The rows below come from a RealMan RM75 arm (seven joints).
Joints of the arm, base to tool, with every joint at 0 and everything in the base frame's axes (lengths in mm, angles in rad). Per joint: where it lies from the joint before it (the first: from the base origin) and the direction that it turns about. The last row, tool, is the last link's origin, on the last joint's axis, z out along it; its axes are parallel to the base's.
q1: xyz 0 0 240.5 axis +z
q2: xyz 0 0 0 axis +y
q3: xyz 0 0 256 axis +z
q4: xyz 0 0 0 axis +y
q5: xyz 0 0 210 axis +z
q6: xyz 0 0 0 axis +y
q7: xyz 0 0 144 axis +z
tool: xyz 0 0 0
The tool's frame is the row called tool.
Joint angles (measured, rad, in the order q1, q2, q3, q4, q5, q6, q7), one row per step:
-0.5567 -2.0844 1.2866 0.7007 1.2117 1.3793 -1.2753
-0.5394 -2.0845 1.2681 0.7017 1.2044 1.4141 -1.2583
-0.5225 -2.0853 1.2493 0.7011 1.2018 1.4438 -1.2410
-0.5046 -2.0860 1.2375 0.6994 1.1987 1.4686 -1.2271
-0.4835 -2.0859 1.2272 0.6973 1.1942 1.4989 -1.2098
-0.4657 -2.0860 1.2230 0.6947 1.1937 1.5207 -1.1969
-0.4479 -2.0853 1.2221 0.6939 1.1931 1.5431 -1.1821
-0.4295 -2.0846 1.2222 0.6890 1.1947 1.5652 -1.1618
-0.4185 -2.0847 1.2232 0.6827 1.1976 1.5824 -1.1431
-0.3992 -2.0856 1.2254 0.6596 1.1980 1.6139 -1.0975
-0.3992 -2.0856 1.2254 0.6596 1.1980 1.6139 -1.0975
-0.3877 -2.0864 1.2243 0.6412 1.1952 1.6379 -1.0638
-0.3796 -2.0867 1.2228 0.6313 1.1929 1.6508 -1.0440
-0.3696 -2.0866 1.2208 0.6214 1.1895 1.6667 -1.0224
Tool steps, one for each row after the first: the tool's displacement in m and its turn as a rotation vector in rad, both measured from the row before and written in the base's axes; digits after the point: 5 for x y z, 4 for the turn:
-0.00407 -0.00452 0.00498 0.0107 -0.0228 -0.0104
-0.00478 -0.00431 0.00406 0.0121 -0.0170 -0.0067
-0.00518 -0.00478 0.00262 0.0071 -0.0135 -0.0022
-0.00588 -0.00614 0.00284 0.0074 -0.0145 -0.0056
-0.00515 -0.00553 0.00096 0.0019 -0.0069 -0.0028
-0.00464 -0.00585 0.00089 0.0022 -0.0046 -0.0075
-0.00551 -0.00647 -0.00003 0.0027 -0.0013 -0.0072
-0.00346 -0.00487 -0.00085 0.0013 0.0003 -0.0092
-0.00727 -0.00940 -0.00253 0.0070 -0.0034 -0.0137
0.00000 0.00000 0.00000 0.0000 0.0000 0.0000
-0.00446 -0.00622 -0.00107 0.0085 -0.0075 -0.0101
-0.00294 -0.00361 -0.00025 0.0074 -0.0046 -0.0036
-0.00329 -0.00424 0.00023 0.0092 -0.0063 -0.0045

